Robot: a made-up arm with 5 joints.
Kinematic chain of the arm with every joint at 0, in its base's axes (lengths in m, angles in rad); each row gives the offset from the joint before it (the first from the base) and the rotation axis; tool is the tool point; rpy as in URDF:
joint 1: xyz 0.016 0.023 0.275 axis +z
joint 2: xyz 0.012 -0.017 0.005 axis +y
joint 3: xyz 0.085 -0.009 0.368 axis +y
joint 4: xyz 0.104 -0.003 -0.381 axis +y
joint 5: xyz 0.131 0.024 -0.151 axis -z
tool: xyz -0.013 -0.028 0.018 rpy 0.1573 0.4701 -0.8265
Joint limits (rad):
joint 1: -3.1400..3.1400
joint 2: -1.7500..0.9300
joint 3: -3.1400..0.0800
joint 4: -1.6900..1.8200
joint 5: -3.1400..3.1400
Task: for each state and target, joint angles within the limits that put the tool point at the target. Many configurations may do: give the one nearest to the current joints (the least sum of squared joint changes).
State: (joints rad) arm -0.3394 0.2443 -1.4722 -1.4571 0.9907
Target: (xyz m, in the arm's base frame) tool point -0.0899 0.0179 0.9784
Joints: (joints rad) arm -0.0681 -0.5995 -1.7819 -1.6884 0.8976
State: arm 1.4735 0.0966 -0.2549 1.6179 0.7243
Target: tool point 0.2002 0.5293 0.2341
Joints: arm 1.2564 0.2444 -0.9708 1.2429 0.6802
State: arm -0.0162 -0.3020 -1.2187 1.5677 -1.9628
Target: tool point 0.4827 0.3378 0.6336
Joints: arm 0.6028 -0.2334 -1.3203 1.4850 -1.9967
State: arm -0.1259 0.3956 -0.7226 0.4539 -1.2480
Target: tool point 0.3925 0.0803 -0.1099
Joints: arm 0.2182 0.7671 -0.5610 0.5167 -1.2768
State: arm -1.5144 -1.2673 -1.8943 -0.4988 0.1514
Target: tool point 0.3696 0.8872 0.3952
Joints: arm -1.9974 -1.7103 -2.5057 0.2265 -0.3303
